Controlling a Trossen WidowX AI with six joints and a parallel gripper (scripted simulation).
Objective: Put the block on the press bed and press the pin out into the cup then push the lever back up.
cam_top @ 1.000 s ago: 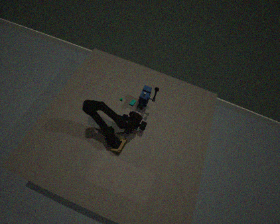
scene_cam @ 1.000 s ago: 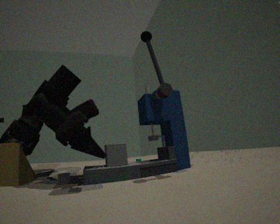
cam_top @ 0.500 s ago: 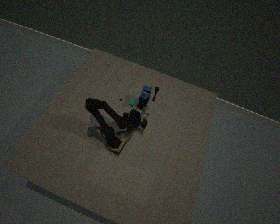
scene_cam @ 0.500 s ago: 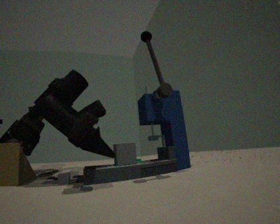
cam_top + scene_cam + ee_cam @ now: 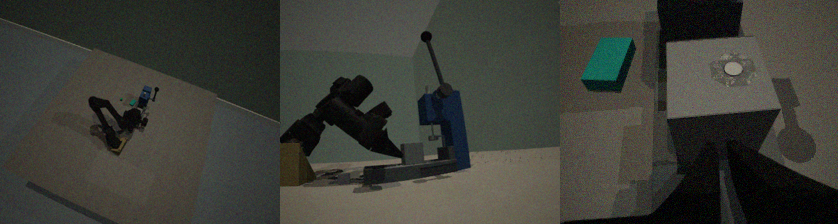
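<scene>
Right now my gripper tip is 3 cm short of the pale round pin, 1 cm to the left of it and 2 cm below it. The rest, counted from my gripper tip: teal block (11 cm ahead, 9 cm to the left, 4 cm below); dark lever (8 cm ahead, 6 cm to the right, 22 cm above); thin punch (9 cm ahead, 1 cm to the left, 10 cm above).
</scene>
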